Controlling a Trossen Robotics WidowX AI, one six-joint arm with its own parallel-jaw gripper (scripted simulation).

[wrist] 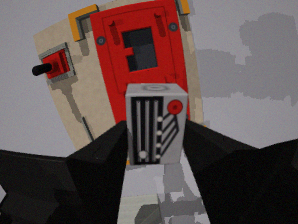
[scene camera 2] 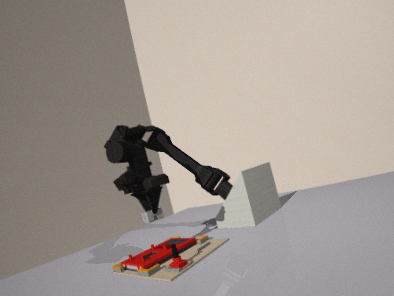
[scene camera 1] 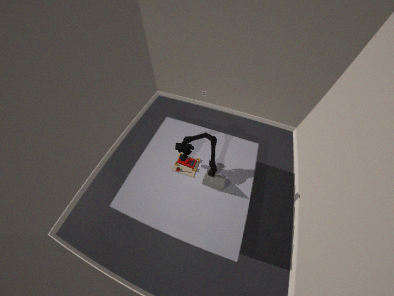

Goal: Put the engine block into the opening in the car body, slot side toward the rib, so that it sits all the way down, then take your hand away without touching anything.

Labels:
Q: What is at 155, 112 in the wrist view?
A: An engine block.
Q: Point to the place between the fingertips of the gripper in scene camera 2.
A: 152, 213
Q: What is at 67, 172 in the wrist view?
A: The gripper.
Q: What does the gripper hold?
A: An engine block.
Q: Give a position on a car body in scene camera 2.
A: At 159, 254

